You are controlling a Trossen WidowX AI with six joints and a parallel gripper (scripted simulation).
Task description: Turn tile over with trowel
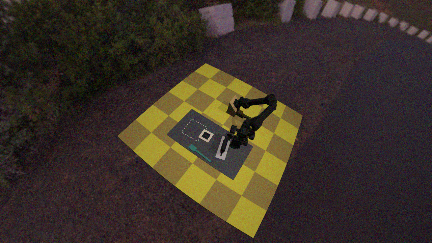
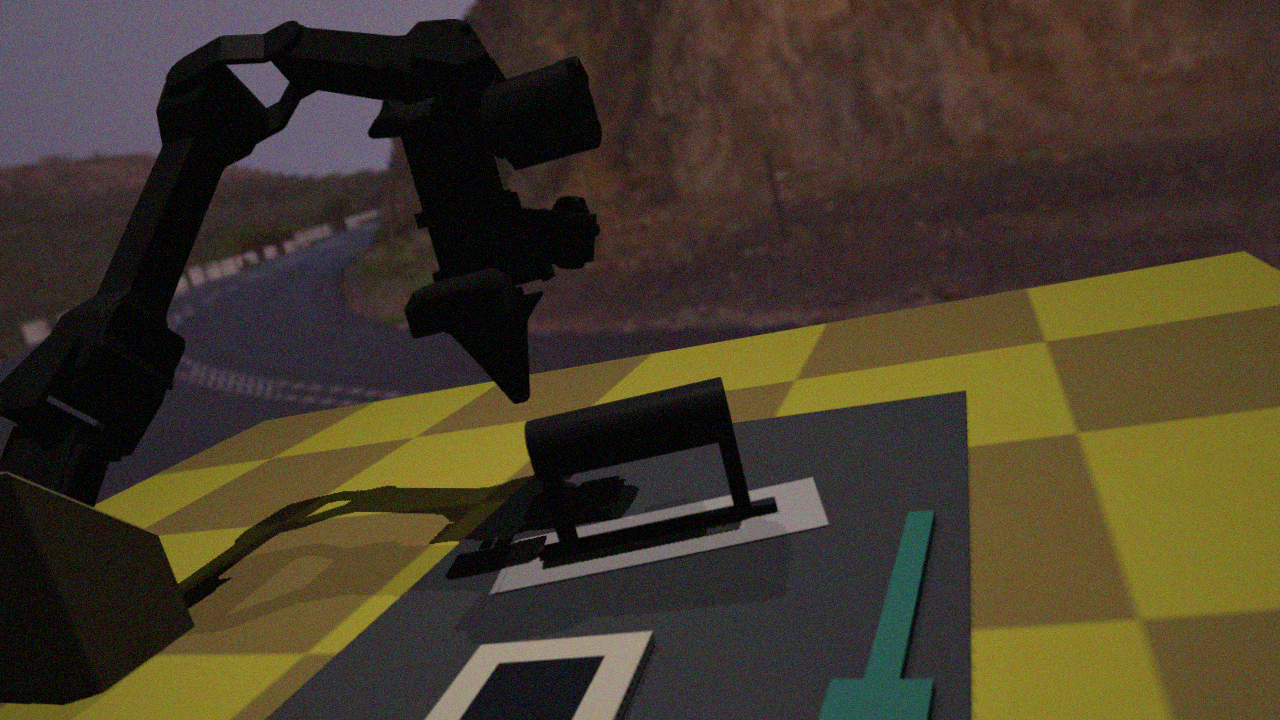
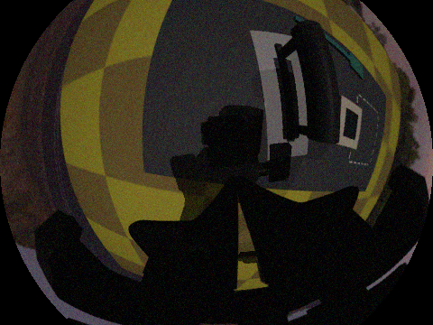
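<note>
Now: gripper tip 9 cm short of the grey mat, 20 cm to the left of it and 10 cm above it. From my gripper tip the other things lie so: tile 7 cm ahead, 26 cm to the right, 8 cm below; then teal trowel 23 cm ahead, 25 cm to the right, 8 cm below.
</note>
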